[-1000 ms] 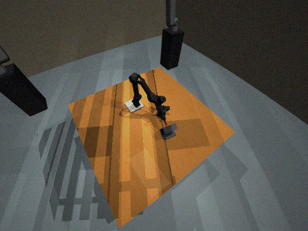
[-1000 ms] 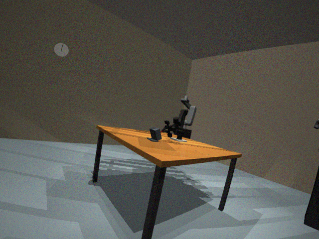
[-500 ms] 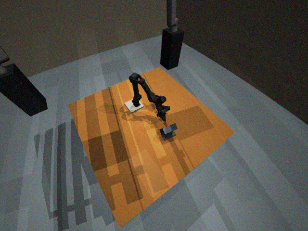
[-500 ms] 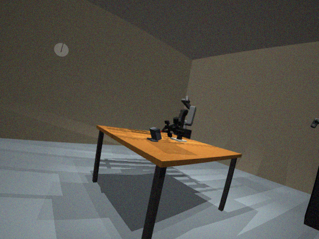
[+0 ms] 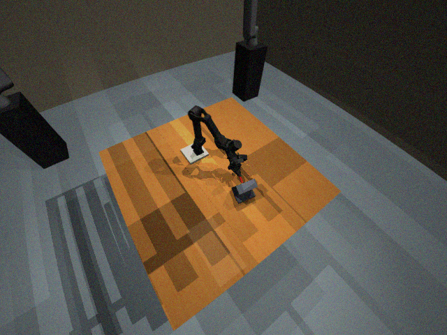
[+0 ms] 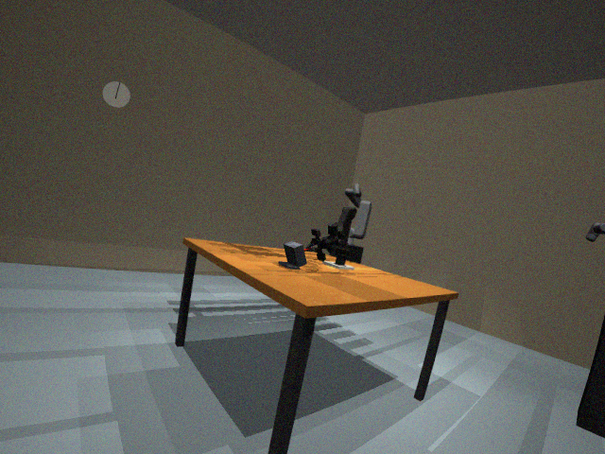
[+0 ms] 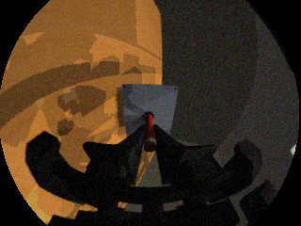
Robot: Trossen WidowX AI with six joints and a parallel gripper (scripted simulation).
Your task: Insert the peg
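Right now my gripper tip is 6 cm short of the grey sloped panel, 1 cm to the left of it and 3 cm above it. Also, from my gripper tip: dark red peg (2 cm behind, 1 cm above).
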